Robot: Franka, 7 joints.
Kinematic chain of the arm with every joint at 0, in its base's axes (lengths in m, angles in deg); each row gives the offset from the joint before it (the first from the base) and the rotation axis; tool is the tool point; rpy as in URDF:
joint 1: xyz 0 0 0.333 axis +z
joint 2: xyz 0 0 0 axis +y
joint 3: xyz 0 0 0.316 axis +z
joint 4: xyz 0.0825 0 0 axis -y
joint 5: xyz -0.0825 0 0.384 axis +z
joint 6: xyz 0 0 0 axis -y
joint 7: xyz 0.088 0 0 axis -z
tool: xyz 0 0 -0.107 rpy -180 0 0
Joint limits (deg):
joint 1: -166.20..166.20
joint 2: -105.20..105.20
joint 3: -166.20..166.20
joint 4: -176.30..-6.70
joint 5: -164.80..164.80
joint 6: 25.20..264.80
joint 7: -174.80..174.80
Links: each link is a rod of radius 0.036 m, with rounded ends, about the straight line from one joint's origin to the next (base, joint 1, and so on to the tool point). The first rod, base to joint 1, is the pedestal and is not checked.
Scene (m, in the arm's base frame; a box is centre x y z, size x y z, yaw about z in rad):
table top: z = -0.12
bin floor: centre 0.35 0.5 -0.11 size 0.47 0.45 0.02 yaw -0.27
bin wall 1: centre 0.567 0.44 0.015 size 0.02 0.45 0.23 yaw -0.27
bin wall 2: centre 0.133 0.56 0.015 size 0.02 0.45 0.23 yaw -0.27
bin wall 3: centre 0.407 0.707 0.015 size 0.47 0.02 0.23 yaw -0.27
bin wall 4: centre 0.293 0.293 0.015 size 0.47 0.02 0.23 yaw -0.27
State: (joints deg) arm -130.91 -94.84 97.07 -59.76 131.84 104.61 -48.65
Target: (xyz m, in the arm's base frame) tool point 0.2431 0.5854 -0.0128
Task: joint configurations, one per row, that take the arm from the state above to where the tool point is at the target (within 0.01 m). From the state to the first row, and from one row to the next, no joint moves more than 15 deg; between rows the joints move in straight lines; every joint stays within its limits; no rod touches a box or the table.
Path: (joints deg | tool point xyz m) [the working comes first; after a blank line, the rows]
Joints at the target: -81.54 -85.42 126.69 -81.95 115.71 72.12 -48.65
Straight joint move there: touches bin wall 1.

1: -116.81 -86.40 101.45 -69.08 125.86 92.23 -48.65 | 0.6856 0.3589 0.1955
2: -102.70 -77.96 105.82 -78.40 119.88 79.85 -48.65 | 0.5664 0.4709 0.2161
3: -88.60 -69.52 110.20 -87.72 113.90 67.48 -48.65 | 0.4151 0.5500 0.2285
4: -74.49 -61.08 114.58 -97.04 107.92 55.10 -48.65 | 0.2431 0.5854 0.2395
5: -78.02 -73.25 120.63 -89.50 111.81 63.61 -48.65 | 0.2441 0.6008 0.1178
6: -81.54 -85.42 126.69 -81.95 115.71 72.12 -48.65 | 0.2431 0.5854 -0.0128

